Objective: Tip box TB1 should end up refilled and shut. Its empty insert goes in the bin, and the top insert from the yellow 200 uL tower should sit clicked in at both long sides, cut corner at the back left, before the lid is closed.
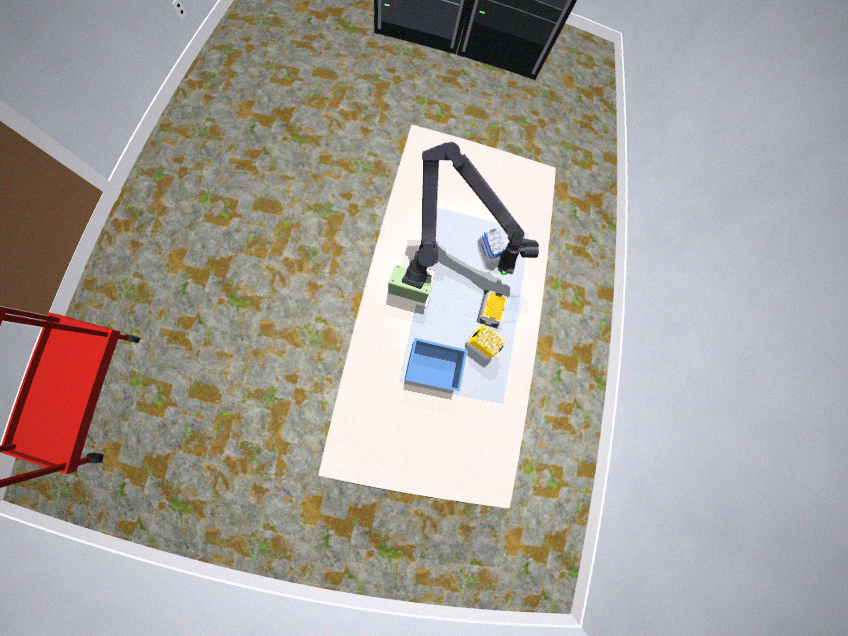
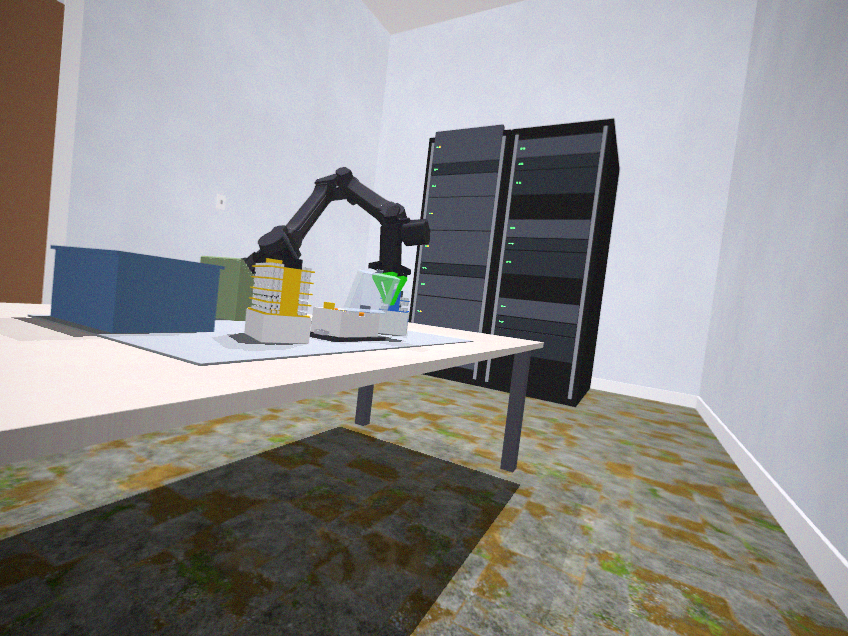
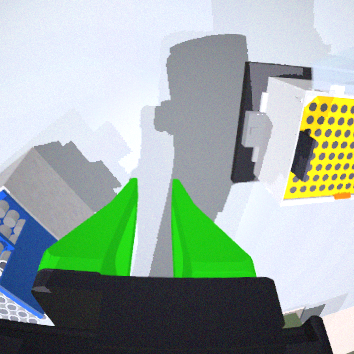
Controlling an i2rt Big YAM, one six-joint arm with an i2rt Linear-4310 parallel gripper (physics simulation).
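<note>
Tip box TB1 [image 1: 492, 307] [image 2: 348, 322] is a white box on the pale mat [image 1: 449, 303], right of the arm's base. Its yellow insert [image 3: 326, 151] shows rows of empty holes. Its clear lid [image 2: 364, 292] stands raised. The yellow 200 uL tower [image 1: 486, 342] [image 2: 279, 290] stands just in front of it, and the blue bin [image 1: 435, 345] [image 2: 157, 290] is to the tower's left. My gripper [image 1: 505, 266] [image 2: 388, 293] [image 3: 154, 186] hangs low over the mat between TB1 and a blue tip box [image 1: 492, 241] [image 3: 21, 246]. Its green fingers stand nearly together with only bare mat between them.
The arm stands on a green block [image 1: 409, 287] [image 2: 229, 287] at the table's left edge. Black server racks [image 1: 478, 32] [image 2: 516, 253] stand behind the table [image 1: 409, 442]. The blue tip box sits tilted, close to my left finger.
</note>
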